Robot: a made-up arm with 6 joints. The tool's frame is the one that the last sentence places.
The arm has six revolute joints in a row. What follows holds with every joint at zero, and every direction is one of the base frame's.
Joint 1 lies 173.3 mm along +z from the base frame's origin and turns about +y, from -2.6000 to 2.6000 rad.
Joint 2 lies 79.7 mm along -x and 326.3 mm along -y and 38.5 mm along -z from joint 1 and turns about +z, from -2.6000 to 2.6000 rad.
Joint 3 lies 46.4 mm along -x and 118.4 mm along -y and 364.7 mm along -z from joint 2 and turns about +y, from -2.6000 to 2.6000 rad.
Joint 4 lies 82.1 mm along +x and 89.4 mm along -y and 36.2 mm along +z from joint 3 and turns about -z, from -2.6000 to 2.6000 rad.
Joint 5 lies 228.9 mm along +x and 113.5 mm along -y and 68.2 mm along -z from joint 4 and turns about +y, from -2.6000 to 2.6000 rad.
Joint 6 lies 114.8 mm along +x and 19.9 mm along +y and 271.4 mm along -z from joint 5 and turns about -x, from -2.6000 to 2.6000 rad.
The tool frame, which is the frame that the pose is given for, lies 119.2 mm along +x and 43.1 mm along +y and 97.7 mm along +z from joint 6; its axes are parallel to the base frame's.
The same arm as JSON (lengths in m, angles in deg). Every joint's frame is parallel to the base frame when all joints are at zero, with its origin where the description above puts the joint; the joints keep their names.
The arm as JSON. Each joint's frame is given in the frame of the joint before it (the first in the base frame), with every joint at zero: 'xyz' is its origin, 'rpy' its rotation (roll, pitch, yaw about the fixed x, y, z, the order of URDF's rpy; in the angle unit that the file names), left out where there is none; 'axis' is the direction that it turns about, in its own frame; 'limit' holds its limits. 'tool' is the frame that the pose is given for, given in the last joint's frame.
{"units": {"length": "m", "angle": "deg"}, "joints": [
  {"name": "joint 1", "type": "revolute", "origin": {"xyz": [0.0, 0.0, 0.1733]}, "axis": [0.0, 1.0, 0.0], "limit": {"lower": -148.97, "upper": 148.97}},
  {"name": "joint 2", "type": "revolute", "origin": {"xyz": [-0.0797, -0.3263, -0.0385]}, "axis": [0.0, 0.0, 1.0], "limit": {"lower": -148.97, "upper": 148.97}},
  {"name": "joint 3", "type": "revolute", "origin": {"xyz": [-0.0464, -0.1184, -0.3647]}, "axis": [0.0, 1.0, 0.0], "limit": {"lower": -148.97, "upper": 148.97}},
  {"name": "joint 4", "type": "revolute", "origin": {"xyz": [0.0821, -0.0894, 0.0362]}, "axis": [0.0, 0.0, -1.0], "limit": {"lower": -148.97, "upper": 148.97}},
  {"name": "joint 5", "type": "revolute", "origin": {"xyz": [0.2289, -0.1135, -0.0682]}, "axis": [0.0, 1.0, 0.0], "limit": {"lower": -148.97, "upper": 148.97}},
  {"name": "joint 6", "type": "revolute", "origin": {"xyz": [0.1148, 0.0199, -0.2714]}, "axis": [-1.0, 0.0, 0.0], "limit": {"lower": -148.97, "upper": 148.97}}
], "tool": {"origin": {"xyz": [0.1192, 0.0431, 0.0977]}}}

